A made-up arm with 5 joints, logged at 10 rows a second.
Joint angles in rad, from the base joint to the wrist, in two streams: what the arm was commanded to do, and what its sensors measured. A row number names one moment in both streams.
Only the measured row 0 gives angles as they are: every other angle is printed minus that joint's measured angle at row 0.
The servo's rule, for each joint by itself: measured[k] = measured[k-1] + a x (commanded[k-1-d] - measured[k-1]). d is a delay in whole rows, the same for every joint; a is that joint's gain. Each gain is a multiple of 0.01, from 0.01 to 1. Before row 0 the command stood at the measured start. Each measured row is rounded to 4 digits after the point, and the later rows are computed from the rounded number. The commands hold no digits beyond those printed.
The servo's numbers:
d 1
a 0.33 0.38 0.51 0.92 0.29
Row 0, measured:
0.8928 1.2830 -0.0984 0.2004 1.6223
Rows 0 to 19, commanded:
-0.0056 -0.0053 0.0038 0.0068 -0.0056
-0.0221 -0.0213 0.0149 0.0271 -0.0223
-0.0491 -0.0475 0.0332 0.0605 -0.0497
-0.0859 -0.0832 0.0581 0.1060 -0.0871
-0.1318 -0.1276 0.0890 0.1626 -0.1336
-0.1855 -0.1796 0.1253 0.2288 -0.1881
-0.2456 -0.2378 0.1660 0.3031 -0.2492
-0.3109 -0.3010 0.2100 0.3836 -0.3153
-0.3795 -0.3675 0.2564 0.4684 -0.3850
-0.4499 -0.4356 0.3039 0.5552 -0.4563
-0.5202 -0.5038 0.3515 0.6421 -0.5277
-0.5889 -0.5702 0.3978 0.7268 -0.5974
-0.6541 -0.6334 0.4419 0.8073 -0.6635
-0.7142 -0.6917 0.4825 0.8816 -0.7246
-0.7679 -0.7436 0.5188 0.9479 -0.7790
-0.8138 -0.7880 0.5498 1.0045 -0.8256
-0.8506 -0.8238 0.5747 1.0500 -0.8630
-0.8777 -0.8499 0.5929 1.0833 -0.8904
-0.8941 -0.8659 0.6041 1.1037 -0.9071
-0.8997 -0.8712 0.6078 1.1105 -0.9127
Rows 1 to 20, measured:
0.0000 0.0000 0.0000 0.0000 0.0000
-0.0018 -0.0020 0.0019 0.0063 -0.0016
-0.0085 -0.0093 0.0085 0.0254 -0.0076
-0.0219 -0.0238 0.0211 0.0577 -0.0198
-0.0430 -0.0464 0.0400 0.1021 -0.0393
-0.0723 -0.0773 0.0650 0.1578 -0.0666
-0.1097 -0.1162 0.0958 0.2231 -0.1018
-0.1545 -0.1624 0.1316 0.2967 -0.1445
-0.2061 -0.2151 0.1716 0.3766 -0.1940
-0.2633 -0.2730 0.2148 0.4611 -0.2494
-0.3249 -0.3348 0.2602 0.5477 -0.3094
-0.3893 -0.3990 0.3068 0.6345 -0.3727
-0.4552 -0.4641 0.3532 0.7194 -0.4379
-0.5208 -0.5284 0.3984 0.8003 -0.5033
-0.5846 -0.5905 0.4413 0.8751 -0.5675
-0.6451 -0.6487 0.4808 0.9421 -0.6288
-0.7008 -0.7016 0.5160 0.9995 -0.6859
-0.7502 -0.7480 0.5459 1.0460 -0.7373
-0.7923 -0.7867 0.5699 1.0803 -0.7817
-0.8259 -0.8168 0.5873 1.1018 -0.8181

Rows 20 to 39, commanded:
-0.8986 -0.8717 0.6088 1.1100 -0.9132
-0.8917 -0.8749 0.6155 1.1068 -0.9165
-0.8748 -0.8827 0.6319 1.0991 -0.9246
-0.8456 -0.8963 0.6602 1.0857 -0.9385
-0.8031 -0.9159 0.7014 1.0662 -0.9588
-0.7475 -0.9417 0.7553 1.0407 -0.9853
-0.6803 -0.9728 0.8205 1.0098 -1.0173
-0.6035 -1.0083 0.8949 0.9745 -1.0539
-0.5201 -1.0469 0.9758 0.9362 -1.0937
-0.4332 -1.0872 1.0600 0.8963 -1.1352
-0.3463 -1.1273 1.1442 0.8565 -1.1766
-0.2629 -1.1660 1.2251 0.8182 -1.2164
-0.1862 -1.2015 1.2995 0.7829 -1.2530
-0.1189 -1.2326 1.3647 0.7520 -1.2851
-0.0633 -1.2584 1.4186 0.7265 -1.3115
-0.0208 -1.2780 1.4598 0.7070 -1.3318
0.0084 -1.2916 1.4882 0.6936 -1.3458
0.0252 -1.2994 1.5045 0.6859 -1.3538
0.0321 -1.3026 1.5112 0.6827 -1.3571
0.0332 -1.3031 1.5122 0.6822 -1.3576
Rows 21 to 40, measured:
-0.8503 -0.8375 0.5978 1.1098 -0.8455
-0.8662 -0.8505 0.6034 1.1100 -0.8651
-0.8746 -0.8598 0.6096 1.1071 -0.8800
-0.8747 -0.8685 0.6210 1.0997 -0.8929
-0.8651 -0.8791 0.6410 1.0868 -0.9061
-0.8446 -0.8931 0.6718 1.0678 -0.9214
-0.8126 -0.9116 0.7144 1.0429 -0.9399
-0.7689 -0.9349 0.7685 1.0124 -0.9623
-0.7143 -0.9628 0.8330 0.9775 -0.9889
-0.6502 -0.9948 0.9058 0.9395 -1.0193
-0.5786 -1.0299 0.9844 0.8998 -1.0529
-0.5019 -1.0669 1.0659 0.8600 -1.0888
-0.4230 -1.1046 1.1471 0.8215 -1.1258
-0.3449 -1.1414 1.2248 0.7860 -1.1627
-0.2703 -1.1761 1.2961 0.7547 -1.1982
-0.2020 -1.2074 1.3586 0.7288 -1.2311
-0.1422 -1.2342 1.4102 0.7087 -1.2603
-0.0925 -1.2560 1.4500 0.6948 -1.2851
-0.0537 -1.2725 1.4778 0.6866 -1.3050
-0.0254 -1.2839 1.4948 0.6830 -1.3201

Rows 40 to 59, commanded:
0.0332 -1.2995 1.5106 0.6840 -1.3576
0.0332 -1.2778 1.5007 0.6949 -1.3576
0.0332 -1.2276 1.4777 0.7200 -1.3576
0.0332 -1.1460 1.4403 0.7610 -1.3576
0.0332 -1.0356 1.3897 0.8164 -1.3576
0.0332 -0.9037 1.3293 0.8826 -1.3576
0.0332 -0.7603 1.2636 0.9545 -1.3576
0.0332 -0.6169 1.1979 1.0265 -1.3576
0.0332 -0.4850 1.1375 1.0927 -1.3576
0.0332 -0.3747 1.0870 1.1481 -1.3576
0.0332 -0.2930 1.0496 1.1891 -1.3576
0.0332 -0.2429 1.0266 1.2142 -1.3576
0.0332 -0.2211 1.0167 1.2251 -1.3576
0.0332 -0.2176 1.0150 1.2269 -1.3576
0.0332 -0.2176 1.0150 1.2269 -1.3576
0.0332 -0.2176 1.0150 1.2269 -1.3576
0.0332 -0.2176 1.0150 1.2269 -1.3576
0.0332 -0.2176 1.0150 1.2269 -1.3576
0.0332 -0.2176 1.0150 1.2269 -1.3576
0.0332 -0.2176 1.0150 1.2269 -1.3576
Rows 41 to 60, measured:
-0.0061 -1.2912 1.5037 0.6823 -1.3310
0.0069 -1.2944 1.5072 0.6839 -1.3387
0.0156 -1.2881 1.5039 0.6940 -1.3442
0.0214 -1.2651 1.4905 0.7179 -1.3481
0.0253 -1.2198 1.4649 0.7576 -1.3509
0.0279 -1.1498 1.4265 0.8117 -1.3528
0.0296 -1.0563 1.3769 0.8769 -1.3542
0.0308 -0.9438 1.3191 0.9483 -1.3552
0.0316 -0.8196 1.2573 1.0202 -1.3559
0.0321 -0.6925 1.1962 1.0869 -1.3564
0.0325 -0.5717 1.1405 1.1432 -1.3567
0.0327 -0.4658 1.0941 1.1854 -1.3570
0.0329 -0.3811 1.0597 1.2119 -1.3572
0.0330 -0.3203 1.0378 1.2240 -1.3573
0.0331 -0.2813 1.0262 1.2267 -1.3574
0.0331 -0.2571 1.0205 1.2269 -1.3575
0.0331 -0.2421 1.0177 1.2269 -1.3575
0.0331 -0.2328 1.0163 1.2269 -1.3575
0.0331 -0.2270 1.0156 1.2269 -1.3575
0.0331 -0.2234 1.0153 1.2269 -1.3575

